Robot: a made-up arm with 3 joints. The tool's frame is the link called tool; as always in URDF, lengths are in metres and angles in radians. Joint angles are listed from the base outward. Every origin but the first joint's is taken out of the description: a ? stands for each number. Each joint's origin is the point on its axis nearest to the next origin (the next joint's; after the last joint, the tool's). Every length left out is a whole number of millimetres.
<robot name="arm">
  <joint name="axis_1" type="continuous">
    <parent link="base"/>
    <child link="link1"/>
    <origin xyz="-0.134 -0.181 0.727" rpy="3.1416 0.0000 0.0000"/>
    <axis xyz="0 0 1"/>
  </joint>
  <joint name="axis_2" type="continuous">
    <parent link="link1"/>
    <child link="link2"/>
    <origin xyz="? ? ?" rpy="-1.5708 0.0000 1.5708"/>
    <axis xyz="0 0 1"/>
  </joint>
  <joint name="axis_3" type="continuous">
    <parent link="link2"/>
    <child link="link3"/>
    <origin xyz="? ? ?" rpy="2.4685 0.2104 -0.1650"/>
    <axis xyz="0 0 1"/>
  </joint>
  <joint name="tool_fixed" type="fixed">
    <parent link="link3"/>
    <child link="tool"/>
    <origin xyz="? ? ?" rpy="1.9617 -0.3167 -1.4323"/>
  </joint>
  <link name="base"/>
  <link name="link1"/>
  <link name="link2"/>
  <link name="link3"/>
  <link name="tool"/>
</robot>
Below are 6 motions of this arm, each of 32 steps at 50 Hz.
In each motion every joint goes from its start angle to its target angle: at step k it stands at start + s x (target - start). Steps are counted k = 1, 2, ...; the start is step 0. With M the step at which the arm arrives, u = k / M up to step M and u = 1 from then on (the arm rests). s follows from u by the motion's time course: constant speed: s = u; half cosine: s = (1 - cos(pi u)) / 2; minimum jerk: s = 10 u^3 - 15 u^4 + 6 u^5.
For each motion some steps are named. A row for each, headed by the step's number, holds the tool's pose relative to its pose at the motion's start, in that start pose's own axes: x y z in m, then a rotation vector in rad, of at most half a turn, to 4 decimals.
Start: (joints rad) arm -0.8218 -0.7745 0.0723
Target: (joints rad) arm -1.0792 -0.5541 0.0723
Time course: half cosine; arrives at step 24
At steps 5, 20, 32:
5: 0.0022 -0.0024 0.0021 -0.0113 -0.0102 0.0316
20: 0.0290 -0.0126 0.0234 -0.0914 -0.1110 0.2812
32: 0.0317 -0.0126 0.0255 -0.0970 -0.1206 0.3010

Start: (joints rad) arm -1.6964 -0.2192 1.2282
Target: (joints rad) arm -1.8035 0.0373 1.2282
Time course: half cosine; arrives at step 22
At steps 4, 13, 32:
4: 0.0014 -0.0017 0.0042 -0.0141 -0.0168 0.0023
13: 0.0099 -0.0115 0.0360 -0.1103 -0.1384 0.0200
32: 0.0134 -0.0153 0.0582 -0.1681 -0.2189 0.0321

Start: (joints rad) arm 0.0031 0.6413 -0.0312
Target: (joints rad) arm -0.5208 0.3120 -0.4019
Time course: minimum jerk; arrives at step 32
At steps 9, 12, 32:
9: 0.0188 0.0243 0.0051 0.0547 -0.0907 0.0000
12: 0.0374 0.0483 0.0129 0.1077 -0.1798 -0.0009
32: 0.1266 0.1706 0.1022 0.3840 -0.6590 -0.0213

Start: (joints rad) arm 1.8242 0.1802 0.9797
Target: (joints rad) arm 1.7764 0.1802 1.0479
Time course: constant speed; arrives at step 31
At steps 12, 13, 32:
12: -0.0029 0.0056 0.0034 0.0107 0.0161 0.0074
13: -0.0031 0.0061 0.0037 0.0116 0.0175 0.0080
32: -0.0077 0.0144 0.0088 0.0269 0.0419 0.0192

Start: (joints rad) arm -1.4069 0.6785 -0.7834
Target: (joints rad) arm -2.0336 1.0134 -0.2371
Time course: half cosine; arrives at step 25
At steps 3, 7, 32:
3: 0.0082 -0.0028 -0.0011 -0.0009 -0.0071 -0.0083
7: 0.0422 -0.0156 -0.0033 -0.0047 -0.0365 -0.0441
32: 0.2116 -0.1093 0.0456 -0.0162 -0.1994 -0.2868

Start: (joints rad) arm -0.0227 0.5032 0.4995
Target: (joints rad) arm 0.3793 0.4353 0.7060
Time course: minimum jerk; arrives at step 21
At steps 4, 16, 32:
4: -0.0050 -0.0030 -0.0032 -0.0044 0.0259 -0.0134
16: -0.0942 -0.0471 -0.0374 -0.0719 0.4483 -0.2680
32: -0.1039 -0.0510 -0.0390 -0.0784 0.4915 -0.2982

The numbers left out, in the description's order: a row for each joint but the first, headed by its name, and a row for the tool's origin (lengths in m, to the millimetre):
axis_2: 0.260 -0.108 0.000
axis_3: 0.268 -0.108 0.000
tool: 0.088 0.088 0.000

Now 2 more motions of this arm.
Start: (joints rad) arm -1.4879 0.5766 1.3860
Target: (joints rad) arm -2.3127 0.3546 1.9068
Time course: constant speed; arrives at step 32
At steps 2, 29, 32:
2: -0.0091 0.0133 0.0049 0.0260 0.0182 0.0381
29: -0.1865 0.1133 0.0670 0.1671 0.3229 0.6021
32: -0.2094 0.1144 0.0720 0.1566 0.3592 0.6660

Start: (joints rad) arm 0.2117 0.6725 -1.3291
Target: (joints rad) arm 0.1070 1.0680 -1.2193
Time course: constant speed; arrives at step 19
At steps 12, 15, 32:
12: 0.0304 -0.0882 -0.0418 -0.0825 -0.0897 0.1572
15: 0.0408 -0.1109 -0.0500 -0.1064 -0.1106 0.1958
32: 0.0563 -0.1413 -0.0594 -0.1403 -0.1375 0.2468

